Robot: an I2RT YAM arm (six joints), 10 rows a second.
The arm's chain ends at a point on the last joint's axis. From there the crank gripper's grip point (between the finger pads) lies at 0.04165 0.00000 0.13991 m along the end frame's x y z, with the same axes.
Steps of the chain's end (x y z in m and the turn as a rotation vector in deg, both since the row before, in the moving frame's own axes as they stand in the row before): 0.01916, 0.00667, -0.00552, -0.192, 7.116, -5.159; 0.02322, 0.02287, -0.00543, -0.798, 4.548, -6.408; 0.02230, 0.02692, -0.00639, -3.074, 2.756, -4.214; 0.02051, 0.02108, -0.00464, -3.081, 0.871, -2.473; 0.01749, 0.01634, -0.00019, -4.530, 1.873, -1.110; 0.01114, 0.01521, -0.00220, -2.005, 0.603, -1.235; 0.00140, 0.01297, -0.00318, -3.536, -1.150, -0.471
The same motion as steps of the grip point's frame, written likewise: 0.03600, 0.00261, -0.01174, -0.192, 7.116, -5.159; 0.03401, 0.01953, -0.00915, -0.798, 4.548, -6.408; 0.02913, 0.03105, -0.00867, -3.074, 2.756, -4.214; 0.02275, 0.02674, -0.00544, -3.081, 0.871, -2.473; 0.02213, 0.02648, -0.00203, -4.530, 1.873, -1.110; 0.01265, 0.01918, -0.00272, -2.005, 0.603, -1.235; -0.00138, 0.02129, -0.00263, -3.536, -1.150, -0.471
